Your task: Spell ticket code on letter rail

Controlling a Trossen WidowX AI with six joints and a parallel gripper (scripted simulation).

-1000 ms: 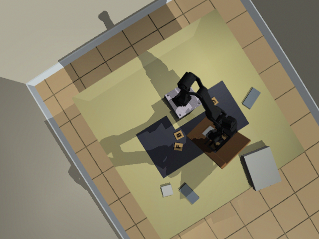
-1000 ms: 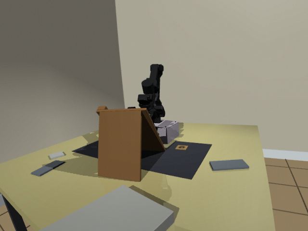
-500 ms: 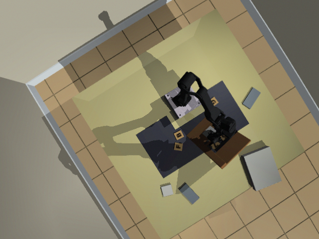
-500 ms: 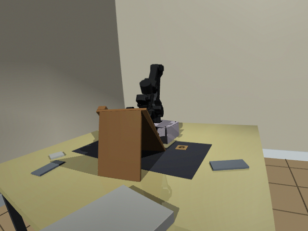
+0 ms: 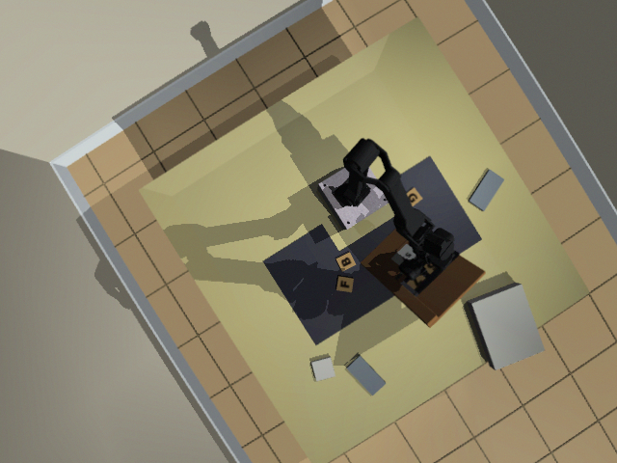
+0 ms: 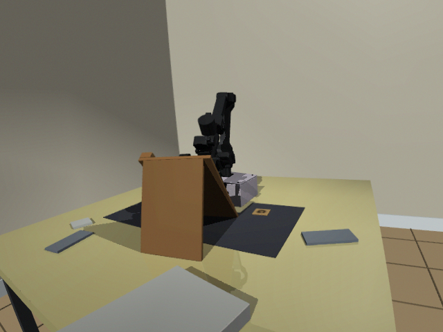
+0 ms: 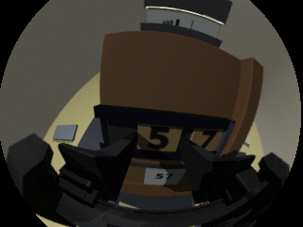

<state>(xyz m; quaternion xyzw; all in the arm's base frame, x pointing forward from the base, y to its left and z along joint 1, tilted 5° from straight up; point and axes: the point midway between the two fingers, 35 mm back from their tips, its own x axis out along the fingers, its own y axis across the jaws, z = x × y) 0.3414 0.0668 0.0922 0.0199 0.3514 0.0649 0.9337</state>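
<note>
The white ticket is 60 mm behind my gripper tip, 30 mm to the right of it and 80 mm below it. Also, from my gripper tip: dark mat (160 mm behind, 90 mm to the right, 180 mm below); small white block (110 mm ahead, 530 mm to the right, 170 mm below); large grey box (420 mm ahead, 130 mm to the left, 160 mm below).
</note>
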